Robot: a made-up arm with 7 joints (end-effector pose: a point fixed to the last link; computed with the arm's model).
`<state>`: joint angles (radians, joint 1 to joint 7).
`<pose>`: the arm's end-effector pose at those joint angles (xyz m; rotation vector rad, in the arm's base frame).
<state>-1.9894 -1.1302 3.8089 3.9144 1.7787 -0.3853 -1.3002</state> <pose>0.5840 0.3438 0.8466 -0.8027 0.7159 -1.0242</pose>
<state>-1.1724 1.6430 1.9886 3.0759 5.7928 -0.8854 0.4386</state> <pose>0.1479 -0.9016 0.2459 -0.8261 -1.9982 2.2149</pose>
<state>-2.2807 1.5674 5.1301 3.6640 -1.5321 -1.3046 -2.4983</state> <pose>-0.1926 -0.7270 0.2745 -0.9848 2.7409 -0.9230</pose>
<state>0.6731 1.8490 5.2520 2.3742 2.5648 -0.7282 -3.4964</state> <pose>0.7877 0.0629 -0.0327 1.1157 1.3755 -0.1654</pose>
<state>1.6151 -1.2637 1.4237 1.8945 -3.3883 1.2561 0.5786</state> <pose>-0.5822 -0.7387 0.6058 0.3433 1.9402 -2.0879</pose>
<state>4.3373 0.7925 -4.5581 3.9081 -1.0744 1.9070 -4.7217</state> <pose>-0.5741 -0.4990 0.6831 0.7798 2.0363 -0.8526</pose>
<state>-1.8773 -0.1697 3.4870 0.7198 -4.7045 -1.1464 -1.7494</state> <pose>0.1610 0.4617 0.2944 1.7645 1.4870 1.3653</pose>
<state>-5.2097 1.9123 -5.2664 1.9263 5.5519 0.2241 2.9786</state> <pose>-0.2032 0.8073 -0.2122 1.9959 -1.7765 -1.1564</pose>
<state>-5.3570 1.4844 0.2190 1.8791 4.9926 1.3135 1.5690</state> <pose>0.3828 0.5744 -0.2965 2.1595 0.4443 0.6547</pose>
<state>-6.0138 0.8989 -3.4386 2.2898 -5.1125 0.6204 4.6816</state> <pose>0.3561 0.2569 1.2441 0.3859 -0.1219 -0.3273</pose>
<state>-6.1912 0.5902 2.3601 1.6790 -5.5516 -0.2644 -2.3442</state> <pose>-0.0179 0.5283 1.0632 -0.0796 -1.1822 -1.9198</pose>
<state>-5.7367 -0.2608 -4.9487 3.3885 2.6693 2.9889 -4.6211</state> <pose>-0.1181 -0.3710 0.9309 0.3452 3.0060 0.3531</pose>
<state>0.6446 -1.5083 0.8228 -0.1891 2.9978 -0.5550 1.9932</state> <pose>0.2280 0.0478 0.2393 0.8536 1.8902 0.5172</pose>
